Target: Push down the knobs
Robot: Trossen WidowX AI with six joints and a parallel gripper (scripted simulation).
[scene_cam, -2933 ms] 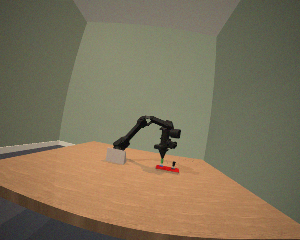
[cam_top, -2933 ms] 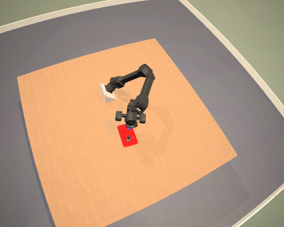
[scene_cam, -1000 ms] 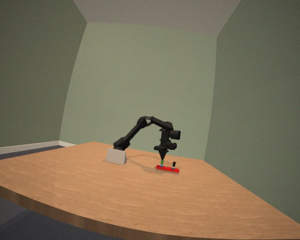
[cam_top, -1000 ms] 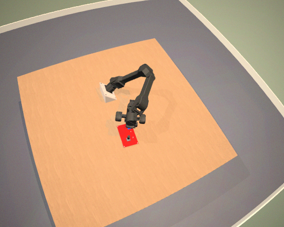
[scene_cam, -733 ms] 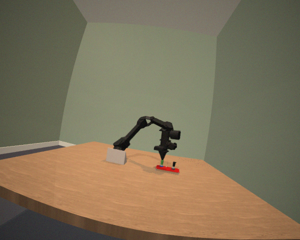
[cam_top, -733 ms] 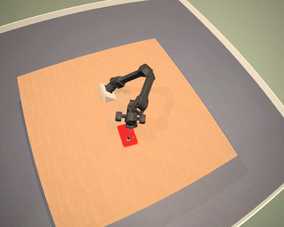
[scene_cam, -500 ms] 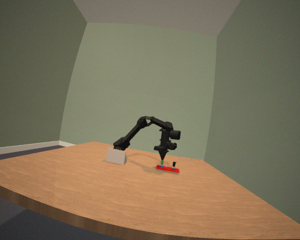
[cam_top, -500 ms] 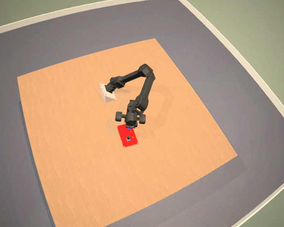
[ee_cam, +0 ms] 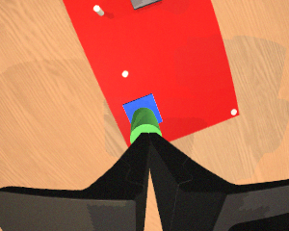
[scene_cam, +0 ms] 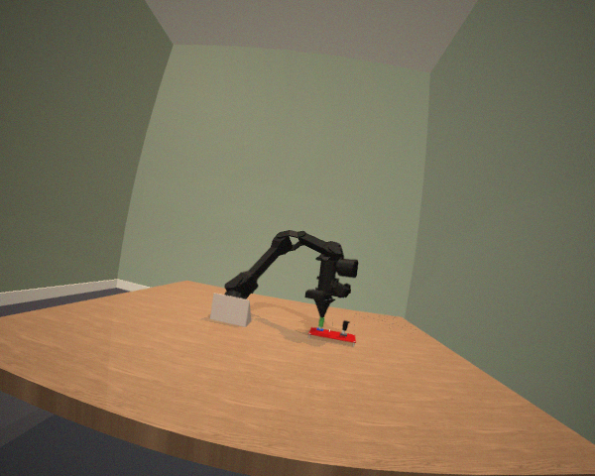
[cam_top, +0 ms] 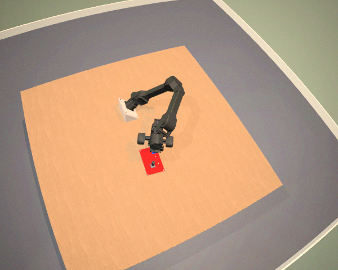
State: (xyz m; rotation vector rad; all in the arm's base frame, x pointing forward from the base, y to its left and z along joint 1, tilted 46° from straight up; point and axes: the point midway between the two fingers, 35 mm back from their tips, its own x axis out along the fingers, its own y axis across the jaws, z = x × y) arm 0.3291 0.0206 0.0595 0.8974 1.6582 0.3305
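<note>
Right now the green knob is 20 mm below my gripper tip. Round my gripper tip: black knob: 90 mm ahead, 30 mm to the right.
</note>
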